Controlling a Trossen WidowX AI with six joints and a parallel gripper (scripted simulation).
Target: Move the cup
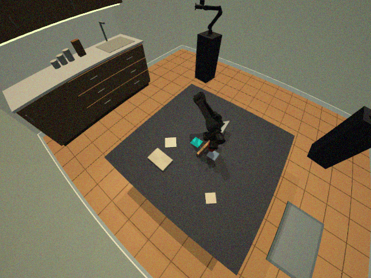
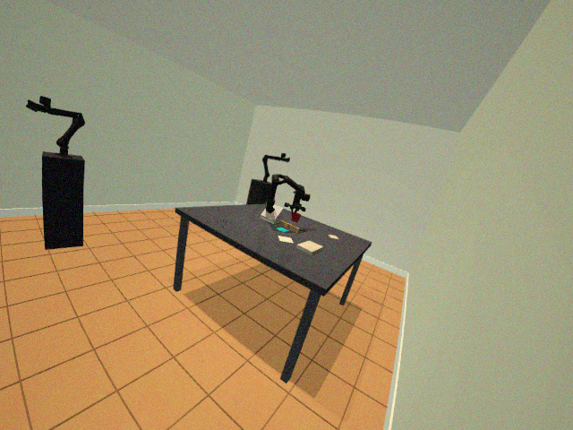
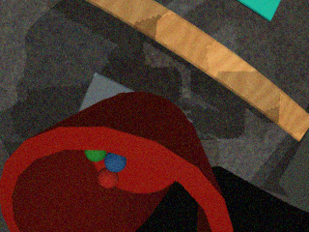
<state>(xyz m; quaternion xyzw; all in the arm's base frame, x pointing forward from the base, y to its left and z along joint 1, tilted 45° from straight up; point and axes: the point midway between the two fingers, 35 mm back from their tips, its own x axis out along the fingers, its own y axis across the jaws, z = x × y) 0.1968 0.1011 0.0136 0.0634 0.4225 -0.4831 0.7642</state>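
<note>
My gripper tip is 40 mm short of the green marble, 30 mm to the right of it and 20 mm above it. Also, from my gripper tip: wooden bar (90 mm below, 40 mm to the right, 30 mm ahead); then red cup (20 mm to the left, 20 mm ahead); then blue marble (30 mm to the left, 30 mm ahead, 20 mm below).
</note>
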